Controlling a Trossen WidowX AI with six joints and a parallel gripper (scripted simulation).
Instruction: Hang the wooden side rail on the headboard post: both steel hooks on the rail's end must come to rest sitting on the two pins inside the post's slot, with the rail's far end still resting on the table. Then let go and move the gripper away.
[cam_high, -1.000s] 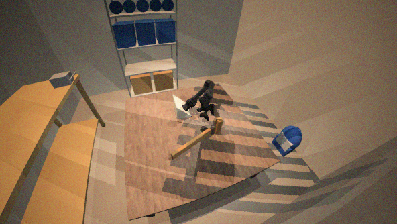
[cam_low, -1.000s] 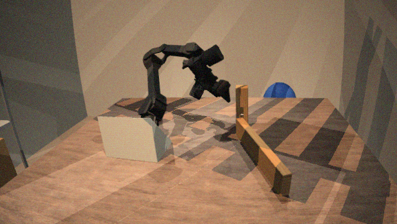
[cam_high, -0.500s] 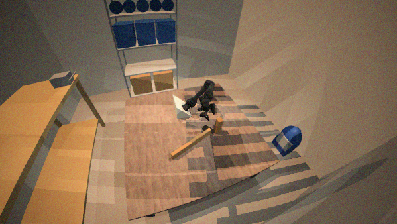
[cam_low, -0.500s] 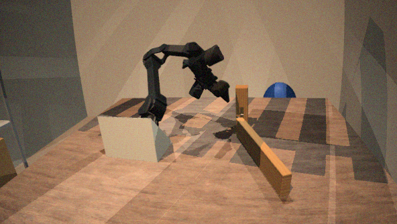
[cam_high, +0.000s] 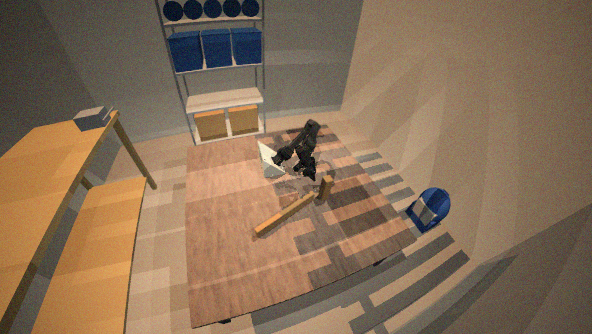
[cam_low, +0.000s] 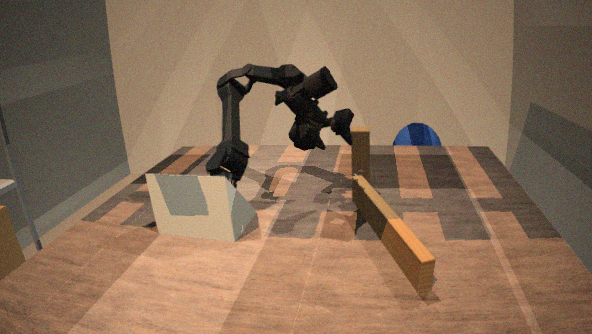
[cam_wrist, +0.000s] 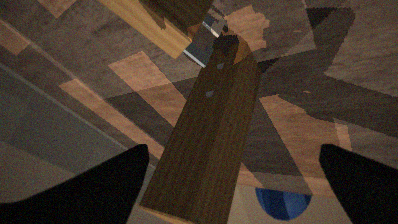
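My gripper tip is 60 mm short of the headboard post, 60 mm above it and 50 mm to the right of it.
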